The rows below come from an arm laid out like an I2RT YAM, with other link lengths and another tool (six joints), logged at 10 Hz.
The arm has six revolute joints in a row. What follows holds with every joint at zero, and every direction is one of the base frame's.
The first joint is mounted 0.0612 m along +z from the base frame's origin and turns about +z.
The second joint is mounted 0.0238 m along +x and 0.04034 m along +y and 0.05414 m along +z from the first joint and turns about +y.
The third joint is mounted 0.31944 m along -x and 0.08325 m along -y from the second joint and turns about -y.
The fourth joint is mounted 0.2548 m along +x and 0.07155 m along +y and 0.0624 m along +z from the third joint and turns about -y.
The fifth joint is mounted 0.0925 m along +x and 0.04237 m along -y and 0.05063 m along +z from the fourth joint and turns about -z.
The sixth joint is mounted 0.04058 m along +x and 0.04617 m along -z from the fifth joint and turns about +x.
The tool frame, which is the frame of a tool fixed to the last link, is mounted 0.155 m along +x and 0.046 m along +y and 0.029 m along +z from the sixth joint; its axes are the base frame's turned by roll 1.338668, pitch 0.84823 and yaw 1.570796 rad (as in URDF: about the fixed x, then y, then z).
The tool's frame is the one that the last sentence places.
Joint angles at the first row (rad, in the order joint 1, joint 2, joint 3, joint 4, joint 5, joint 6):
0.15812, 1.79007, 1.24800, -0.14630, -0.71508, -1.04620
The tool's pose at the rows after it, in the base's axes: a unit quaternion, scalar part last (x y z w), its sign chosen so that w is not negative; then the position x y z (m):
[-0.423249 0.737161 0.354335 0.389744 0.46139 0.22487 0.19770]
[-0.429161 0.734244 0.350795 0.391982 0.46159 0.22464 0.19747]
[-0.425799 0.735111 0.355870 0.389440 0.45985 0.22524 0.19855]
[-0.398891 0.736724 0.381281 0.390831 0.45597 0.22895 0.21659]
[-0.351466 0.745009 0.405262 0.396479 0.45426 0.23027 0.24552]
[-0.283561 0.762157 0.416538 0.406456 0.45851 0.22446 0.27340]
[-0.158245 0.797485 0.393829 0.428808 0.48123 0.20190 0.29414]
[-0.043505 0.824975 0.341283 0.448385 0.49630 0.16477 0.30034]
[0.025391 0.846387 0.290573 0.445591 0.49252 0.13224 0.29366]
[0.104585 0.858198 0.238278 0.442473 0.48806 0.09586 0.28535]
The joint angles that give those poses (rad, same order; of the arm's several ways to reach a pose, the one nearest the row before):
0.15813, 1.79007, 1.24801, -0.14249, -0.71507, -1.11714
0.15812, 1.79009, 1.24799, -0.13980, -0.71546, -1.13089
0.15811, 1.78816, 1.24798, -0.14553, -0.72119, -1.12174
0.15811, 1.76452, 1.24838, -0.14248, -0.74369, -1.03590
0.15774, 1.71911, 1.25257, -0.14249, -0.74026, -0.90086
0.15279, 1.66533, 1.25255, -0.14322, -0.69027, -0.74215
0.14629, 1.60848, 1.25258, -0.15584, -0.51290, -0.52701
0.13525, 1.55088, 1.25256, -0.22411, -0.30650, -0.38891
0.12264, 1.50319, 1.25256, -0.32978, -0.16690, -0.33436
0.10853, 1.46696, 1.25258, -0.42555, -0.02231, -0.25387

